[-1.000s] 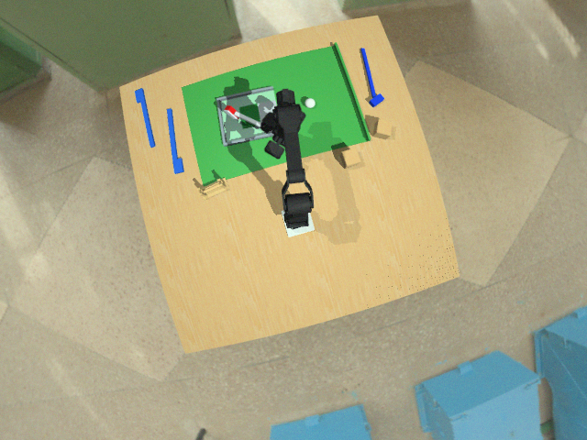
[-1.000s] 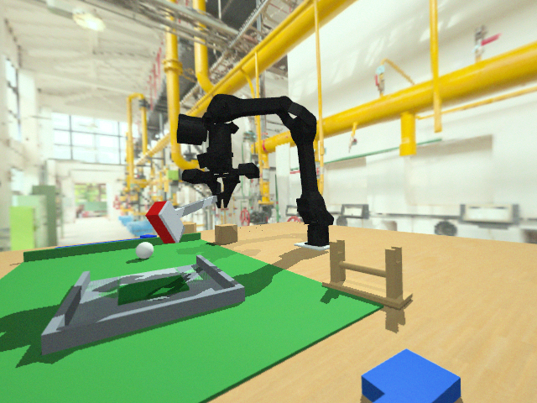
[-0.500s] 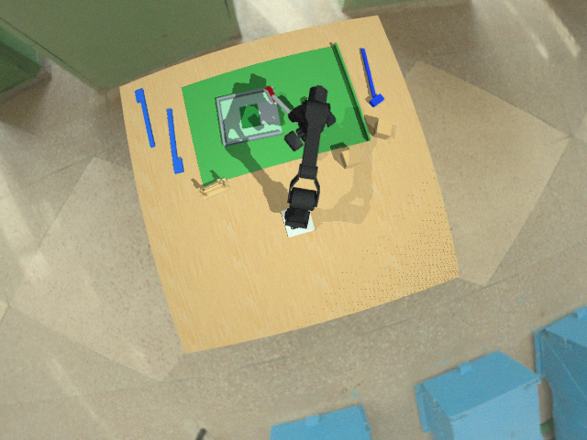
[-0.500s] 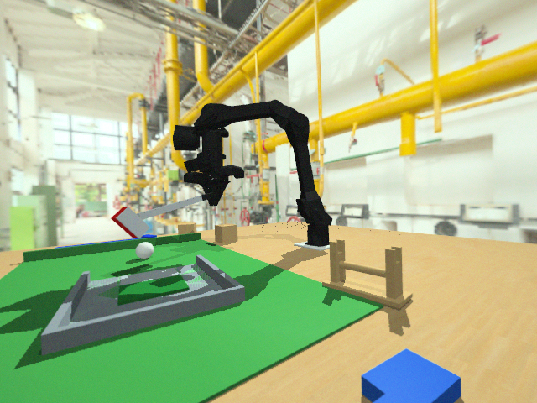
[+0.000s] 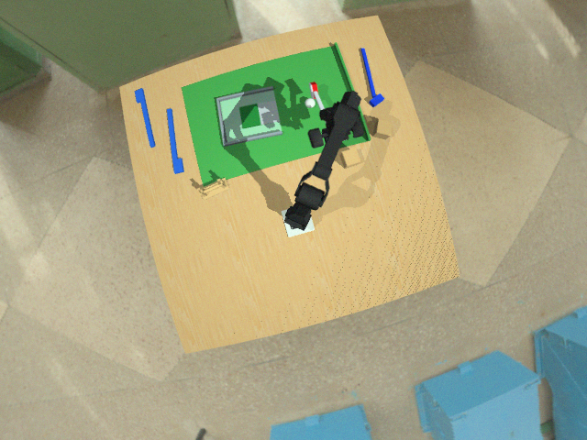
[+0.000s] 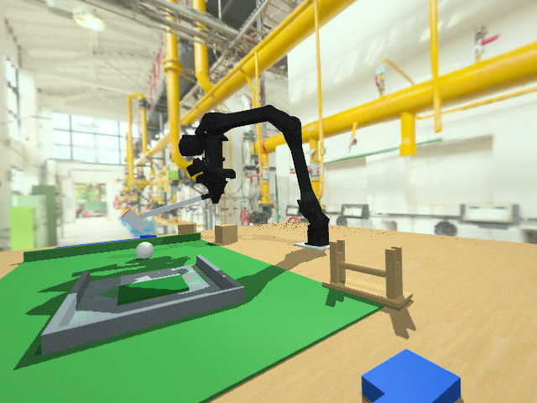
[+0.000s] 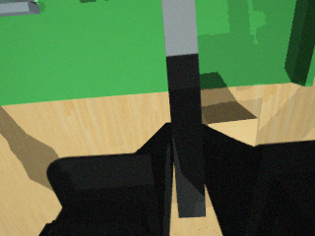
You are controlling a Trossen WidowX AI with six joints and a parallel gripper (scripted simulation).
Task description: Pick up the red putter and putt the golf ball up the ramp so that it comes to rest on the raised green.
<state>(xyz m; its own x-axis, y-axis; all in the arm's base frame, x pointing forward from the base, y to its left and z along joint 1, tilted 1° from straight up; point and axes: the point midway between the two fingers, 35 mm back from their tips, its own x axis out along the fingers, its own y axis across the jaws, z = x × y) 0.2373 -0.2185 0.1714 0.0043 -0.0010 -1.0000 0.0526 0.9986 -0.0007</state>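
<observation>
The red putter lies 12 cm ahead of my gripper tip. From my gripper tip the other things lie so: wooden rack: 50 cm to the left, 10 cm below; then white golf ball: 21 cm ahead, 12 cm below, 1 cm to the left.
</observation>
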